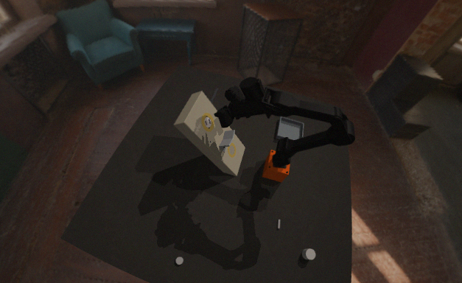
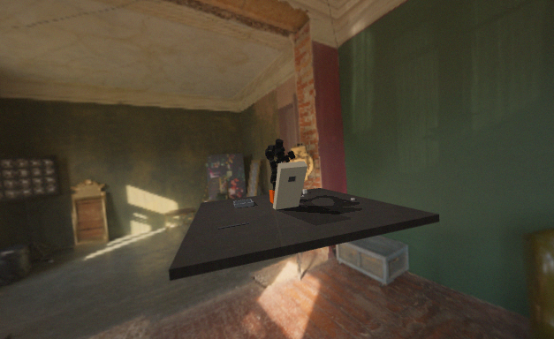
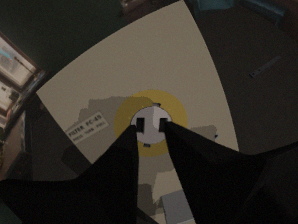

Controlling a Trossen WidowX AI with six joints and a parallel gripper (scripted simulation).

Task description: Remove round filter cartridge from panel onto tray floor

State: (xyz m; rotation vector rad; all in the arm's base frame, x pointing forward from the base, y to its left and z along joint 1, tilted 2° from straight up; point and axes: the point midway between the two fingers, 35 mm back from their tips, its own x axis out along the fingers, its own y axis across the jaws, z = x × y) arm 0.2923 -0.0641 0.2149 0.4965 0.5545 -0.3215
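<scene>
The round filter cartridge is 50 mm ahead of my gripper tip and 70 mm below it. The rest, counted from my gripper tip: tray (420 mm behind, 200 mm to the right, 300 mm below); then grey bracket (50 mm behind, 20 mm to the left, 160 mm below); then beige service panel (10 mm to the left, 140 mm below).
</scene>
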